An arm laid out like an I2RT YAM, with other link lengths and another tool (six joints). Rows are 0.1 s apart.
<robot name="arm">
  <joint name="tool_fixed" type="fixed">
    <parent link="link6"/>
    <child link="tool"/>
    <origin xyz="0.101 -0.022 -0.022" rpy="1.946 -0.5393 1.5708"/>
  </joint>
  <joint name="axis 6" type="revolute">
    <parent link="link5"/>
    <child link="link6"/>
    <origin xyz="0.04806 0 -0.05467"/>
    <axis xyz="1 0 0"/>
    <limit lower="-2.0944" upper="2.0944"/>
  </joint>
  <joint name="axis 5" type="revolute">
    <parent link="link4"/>
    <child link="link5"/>
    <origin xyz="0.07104 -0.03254 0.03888"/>
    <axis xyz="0 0 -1"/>
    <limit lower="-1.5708" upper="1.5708"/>
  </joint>
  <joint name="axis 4" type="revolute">
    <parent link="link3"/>
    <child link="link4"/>
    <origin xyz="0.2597 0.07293 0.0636"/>
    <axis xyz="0 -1 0"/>
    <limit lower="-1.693" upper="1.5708"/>
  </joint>
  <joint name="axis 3" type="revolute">
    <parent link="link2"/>
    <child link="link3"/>
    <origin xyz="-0.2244 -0.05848 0"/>
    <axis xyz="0 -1 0"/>
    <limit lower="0" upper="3.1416"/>
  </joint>
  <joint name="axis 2" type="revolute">
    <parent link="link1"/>
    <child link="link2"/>
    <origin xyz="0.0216 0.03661 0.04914"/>
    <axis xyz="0 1 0"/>
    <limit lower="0" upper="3.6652"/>
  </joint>
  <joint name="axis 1" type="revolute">
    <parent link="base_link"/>
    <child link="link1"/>
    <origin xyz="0 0 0.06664"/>
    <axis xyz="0 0 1"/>
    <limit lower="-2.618" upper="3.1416"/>
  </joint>
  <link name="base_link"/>
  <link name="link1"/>
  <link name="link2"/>
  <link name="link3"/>
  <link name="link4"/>
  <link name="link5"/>
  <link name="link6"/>
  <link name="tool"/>
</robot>
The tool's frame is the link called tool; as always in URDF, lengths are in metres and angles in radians.
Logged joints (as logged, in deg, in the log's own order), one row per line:
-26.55 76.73 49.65 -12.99 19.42 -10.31
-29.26 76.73 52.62 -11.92 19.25 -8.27
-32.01 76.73 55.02 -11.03 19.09 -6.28
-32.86 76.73 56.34 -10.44 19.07 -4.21
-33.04 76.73 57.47 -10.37 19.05 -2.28
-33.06 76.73 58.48 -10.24 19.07 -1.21
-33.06 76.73 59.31 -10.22 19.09 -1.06
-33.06 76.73 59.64 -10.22 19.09 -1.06
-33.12 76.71 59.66 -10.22 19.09 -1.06
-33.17 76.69 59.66 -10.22 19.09 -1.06
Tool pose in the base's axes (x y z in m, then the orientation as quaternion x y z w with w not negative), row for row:
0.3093 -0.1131 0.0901 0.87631 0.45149 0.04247 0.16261
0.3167 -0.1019 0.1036 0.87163 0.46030 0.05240 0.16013
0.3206 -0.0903 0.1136 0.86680 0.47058 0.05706 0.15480
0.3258 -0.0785 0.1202 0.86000 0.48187 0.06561 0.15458
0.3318 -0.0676 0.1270 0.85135 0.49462 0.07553 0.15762
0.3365 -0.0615 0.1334 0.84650 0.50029 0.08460 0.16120
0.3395 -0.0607 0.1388 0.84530 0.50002 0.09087 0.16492
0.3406 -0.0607 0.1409 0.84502 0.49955 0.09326 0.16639
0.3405 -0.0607 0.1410 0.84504 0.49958 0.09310 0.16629
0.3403 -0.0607 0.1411 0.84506 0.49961 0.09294 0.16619
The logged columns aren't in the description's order. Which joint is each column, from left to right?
Columns, left to right: axis 4, axis 2, axis 3, axis 6, axis 5, axis 1.
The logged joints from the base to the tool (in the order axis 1, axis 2, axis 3, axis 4, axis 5, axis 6), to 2 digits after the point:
-10.31 76.73 49.65 -26.55 19.42 -12.99
-8.27 76.73 52.62 -29.26 19.25 -11.92
-6.28 76.73 55.02 -32.01 19.09 -11.03
-4.21 76.73 56.34 -32.86 19.07 -10.44
-2.28 76.73 57.47 -33.04 19.05 -10.37
-1.21 76.73 58.48 -33.06 19.07 -10.24
-1.06 76.73 59.31 -33.06 19.09 -10.22
-1.06 76.73 59.64 -33.06 19.09 -10.22
-1.06 76.71 59.66 -33.12 19.09 -10.22
-1.06 76.69 59.66 -33.17 19.09 -10.22

